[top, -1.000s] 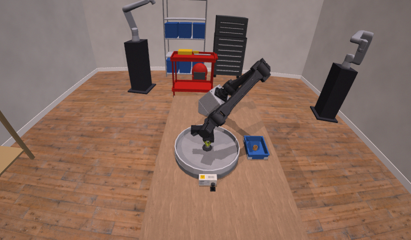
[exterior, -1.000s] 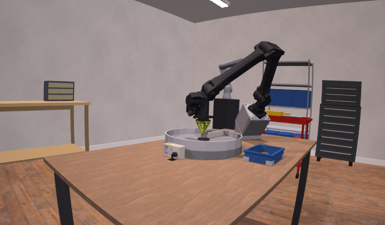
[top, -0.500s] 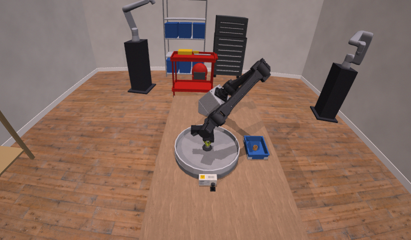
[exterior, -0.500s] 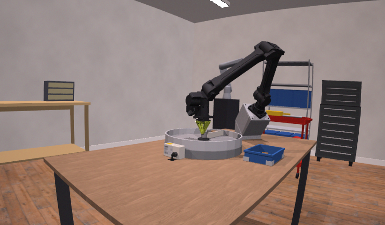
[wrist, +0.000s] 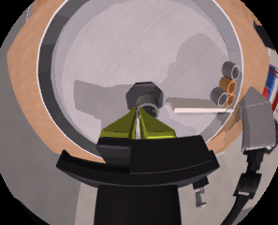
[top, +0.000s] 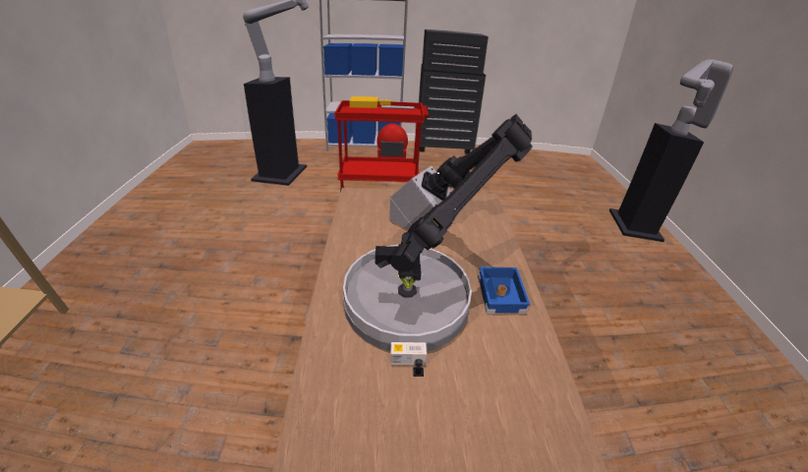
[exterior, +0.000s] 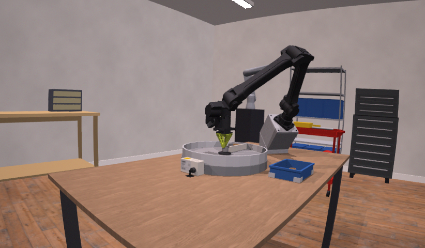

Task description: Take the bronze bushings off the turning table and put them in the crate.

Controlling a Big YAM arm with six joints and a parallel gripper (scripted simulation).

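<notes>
The turning table is 1 cm behind my hand and 4 cm below it. The rest, counted from my hand: crate (12 cm behind, 33 cm to the left, 7 cm below).
</notes>
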